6 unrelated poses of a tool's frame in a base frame.
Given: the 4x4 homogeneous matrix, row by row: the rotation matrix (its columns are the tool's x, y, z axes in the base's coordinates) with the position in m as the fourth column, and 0 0 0 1 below. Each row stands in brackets.
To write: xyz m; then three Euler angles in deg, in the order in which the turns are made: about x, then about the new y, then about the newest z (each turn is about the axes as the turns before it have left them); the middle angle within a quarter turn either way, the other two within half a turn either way. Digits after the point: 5 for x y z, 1 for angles.
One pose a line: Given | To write
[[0.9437, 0.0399, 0.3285, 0.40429], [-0.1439, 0.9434, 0.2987, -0.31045], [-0.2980, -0.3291, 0.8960, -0.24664], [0, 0, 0, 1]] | 0.40429, -0.31045, -0.24664, -18.4, 19.2, -2.4
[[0.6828, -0.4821, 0.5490, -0.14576], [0.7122, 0.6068, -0.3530, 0.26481], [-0.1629, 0.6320, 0.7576, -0.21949], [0, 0, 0, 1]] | -0.14576, 0.26481, -0.21949, 25.0, 33.3, 35.2
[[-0.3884, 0.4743, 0.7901, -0.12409], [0.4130, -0.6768, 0.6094, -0.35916], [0.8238, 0.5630, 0.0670, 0.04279], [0, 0, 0, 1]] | -0.12409, -0.35916, 0.04279, -83.7, 52.2, -129.3
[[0.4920, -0.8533, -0.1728, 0.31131], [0.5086, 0.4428, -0.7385, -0.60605], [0.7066, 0.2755, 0.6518, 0.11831], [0, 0, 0, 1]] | 0.31131, -0.60605, 0.11831, 48.6, -9.9, 60.0
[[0.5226, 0.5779, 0.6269, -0.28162], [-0.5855, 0.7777, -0.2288, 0.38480], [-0.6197, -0.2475, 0.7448, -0.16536], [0, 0, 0, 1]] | -0.28162, 0.38480, -0.16536, 17.1, 38.8, -47.9
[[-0.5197, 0.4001, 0.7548, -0.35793], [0.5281, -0.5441, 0.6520, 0.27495], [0.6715, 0.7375, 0.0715, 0.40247], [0, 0, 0, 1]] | -0.35793, 0.27495, 0.40247, -83.7, 49.0, -142.4
